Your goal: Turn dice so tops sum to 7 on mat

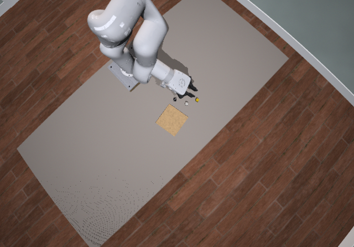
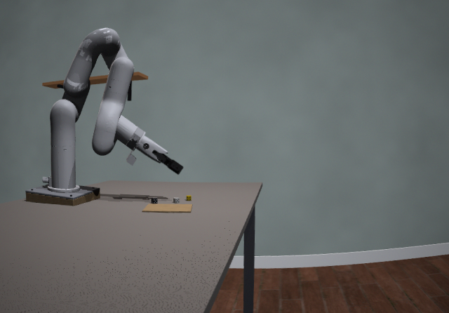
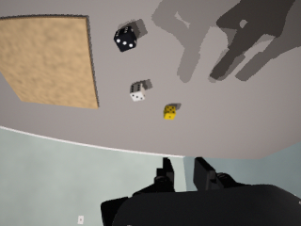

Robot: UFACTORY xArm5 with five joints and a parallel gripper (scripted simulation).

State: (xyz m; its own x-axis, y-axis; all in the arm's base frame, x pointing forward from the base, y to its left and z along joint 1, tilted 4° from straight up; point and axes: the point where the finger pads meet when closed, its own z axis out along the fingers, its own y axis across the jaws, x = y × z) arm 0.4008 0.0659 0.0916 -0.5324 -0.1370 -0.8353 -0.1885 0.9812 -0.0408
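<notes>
My gripper is now 4 cm short of the yellow die, 1 cm to the right of it and 11 cm above it. From my hand the other things lie so: white die: 5 cm to the right, 11 cm below; then black die: 7 cm behind, 7 cm to the right, 11 cm below; then tan mat: 1 cm behind, 18 cm to the right, 11 cm below.
</notes>
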